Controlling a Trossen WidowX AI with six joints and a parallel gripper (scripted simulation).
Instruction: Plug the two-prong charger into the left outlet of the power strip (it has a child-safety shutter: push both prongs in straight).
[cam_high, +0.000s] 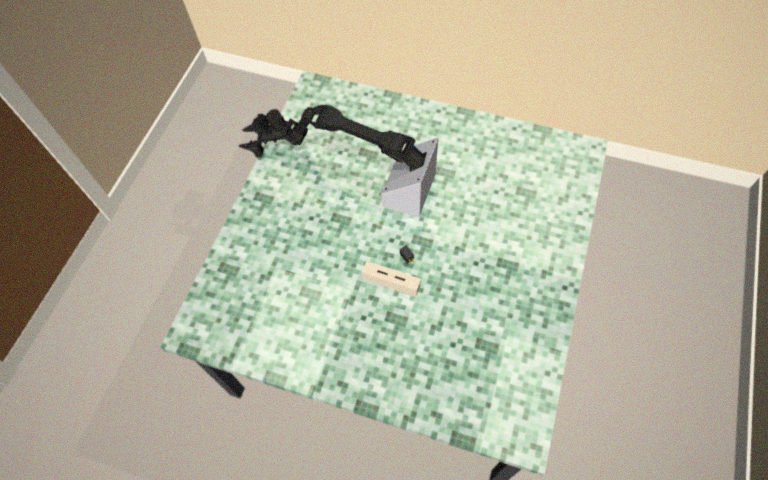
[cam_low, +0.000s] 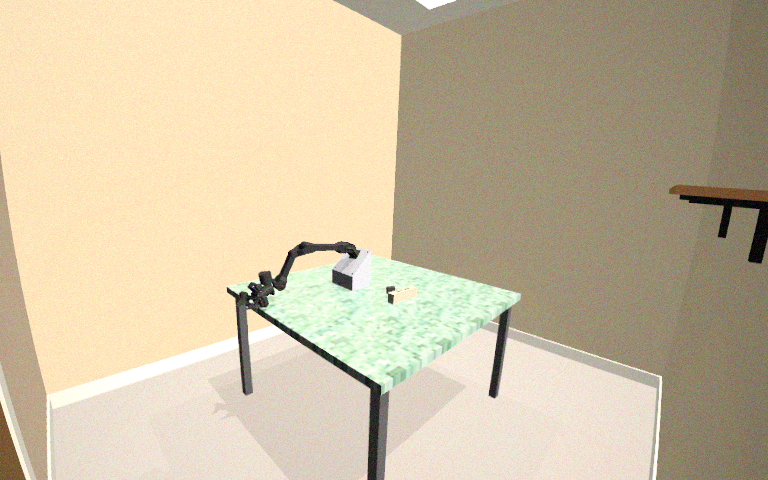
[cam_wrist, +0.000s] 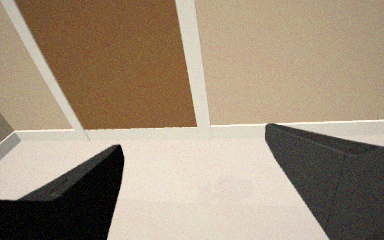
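The black charger lies 77 cm to the left of my gripper tip, 37 cm ahead of it and 1 cm below it.
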